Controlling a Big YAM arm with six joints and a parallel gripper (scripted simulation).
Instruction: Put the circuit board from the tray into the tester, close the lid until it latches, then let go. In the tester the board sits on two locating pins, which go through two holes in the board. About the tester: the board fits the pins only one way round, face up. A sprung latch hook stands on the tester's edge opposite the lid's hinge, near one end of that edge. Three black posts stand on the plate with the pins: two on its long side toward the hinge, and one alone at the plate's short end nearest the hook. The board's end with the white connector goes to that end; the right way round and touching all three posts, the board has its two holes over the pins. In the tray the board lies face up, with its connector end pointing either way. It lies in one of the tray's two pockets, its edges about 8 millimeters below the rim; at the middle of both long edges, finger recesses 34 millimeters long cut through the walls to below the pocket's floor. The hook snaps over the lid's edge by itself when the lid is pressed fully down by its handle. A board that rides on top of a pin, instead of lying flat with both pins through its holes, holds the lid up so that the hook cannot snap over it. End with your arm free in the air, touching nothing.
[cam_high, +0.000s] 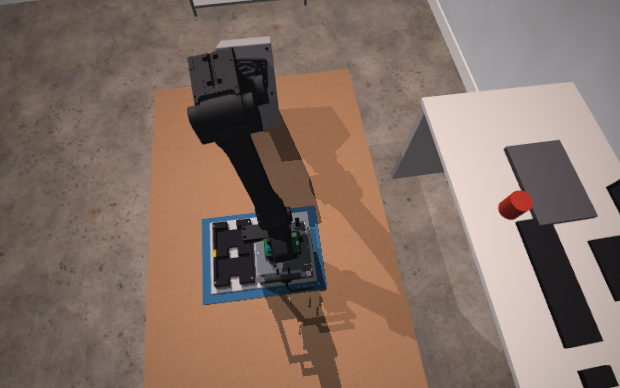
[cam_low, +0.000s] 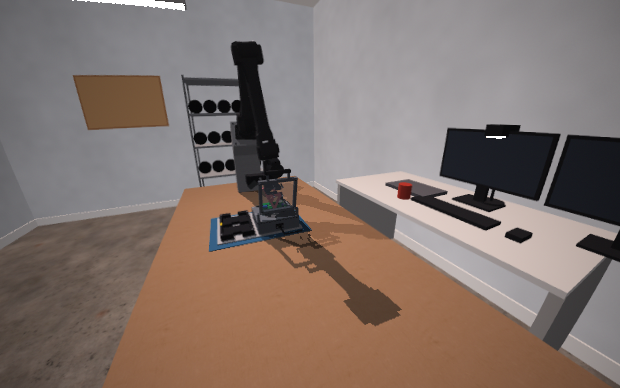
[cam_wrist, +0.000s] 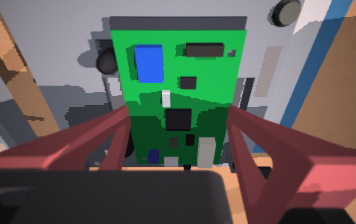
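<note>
The green circuit board lies right at my hand. From my hand the other things lie so: clear lid 12 cm ahead, 9 cm above, 2 cm to the left.
</note>
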